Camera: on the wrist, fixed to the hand. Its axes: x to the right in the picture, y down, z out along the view.
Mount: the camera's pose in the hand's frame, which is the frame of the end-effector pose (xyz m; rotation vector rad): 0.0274 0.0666 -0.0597 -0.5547 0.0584 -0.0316
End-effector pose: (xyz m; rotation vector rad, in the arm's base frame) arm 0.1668 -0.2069 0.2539 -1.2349 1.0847 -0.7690
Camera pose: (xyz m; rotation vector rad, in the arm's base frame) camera 0.1137 -0.2392 0.1840 -1.7036 1.3832 -0.5425
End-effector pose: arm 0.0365 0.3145 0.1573 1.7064 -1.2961 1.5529
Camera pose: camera -0.0529 0.3279 0.1815 1.3099 -1.4859 1.0759
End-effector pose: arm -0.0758 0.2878 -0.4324 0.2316 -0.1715 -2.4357
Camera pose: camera -0.0427 0.2156 -0.4818 0.0547 0.5313 -2.3970
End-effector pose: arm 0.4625 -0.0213 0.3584 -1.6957 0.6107 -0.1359
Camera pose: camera 0.4398 -0.0928 0.3025 -2.2433 0.7076 -0.0382
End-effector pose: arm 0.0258 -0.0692 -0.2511 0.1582 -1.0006 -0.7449
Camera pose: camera 0.1157 -0.0492 -0.2350 -0.2846 -0.7064 -1.0135
